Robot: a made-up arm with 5 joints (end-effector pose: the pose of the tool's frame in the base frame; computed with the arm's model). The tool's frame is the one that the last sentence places. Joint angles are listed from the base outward.
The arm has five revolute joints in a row. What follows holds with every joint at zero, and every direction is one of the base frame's.
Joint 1 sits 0.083 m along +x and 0.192 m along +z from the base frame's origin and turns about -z.
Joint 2 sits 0.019 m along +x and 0.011 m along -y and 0.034 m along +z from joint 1 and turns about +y.
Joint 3 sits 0.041 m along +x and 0.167 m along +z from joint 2 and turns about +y.
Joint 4 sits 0.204 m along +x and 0.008 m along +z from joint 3 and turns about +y.
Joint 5 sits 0.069 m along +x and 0.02 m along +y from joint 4 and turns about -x.
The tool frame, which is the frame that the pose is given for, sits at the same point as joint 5; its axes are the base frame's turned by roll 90, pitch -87.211 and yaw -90 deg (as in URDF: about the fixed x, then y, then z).
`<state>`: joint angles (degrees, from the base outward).
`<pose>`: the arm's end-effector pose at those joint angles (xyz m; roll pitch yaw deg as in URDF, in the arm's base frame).
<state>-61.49 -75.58 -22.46 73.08 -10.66</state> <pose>0.0243 -0.0892 0.5373 153.45 -61.85 -88.97</pose>
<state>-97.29 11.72 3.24 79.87 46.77</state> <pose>0.0377 0.2830 0.2675 3.36 3.47 141.37</pose>
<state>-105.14 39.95 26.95 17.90 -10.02</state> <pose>0.0087 0.2402 0.0745 1.16 -5.07 92.28</pose>
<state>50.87 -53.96 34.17 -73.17 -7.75</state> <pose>0.1492 -0.0671 0.5029 -179.46 2.91 139.68</pose>
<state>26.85 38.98 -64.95 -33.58 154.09</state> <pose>0.4179 -0.1594 0.4860 -164.24 26.39 5.57</pose>
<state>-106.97 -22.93 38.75 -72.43 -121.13</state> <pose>0.0078 0.2156 0.4055 151.32 17.88 46.28</pose>
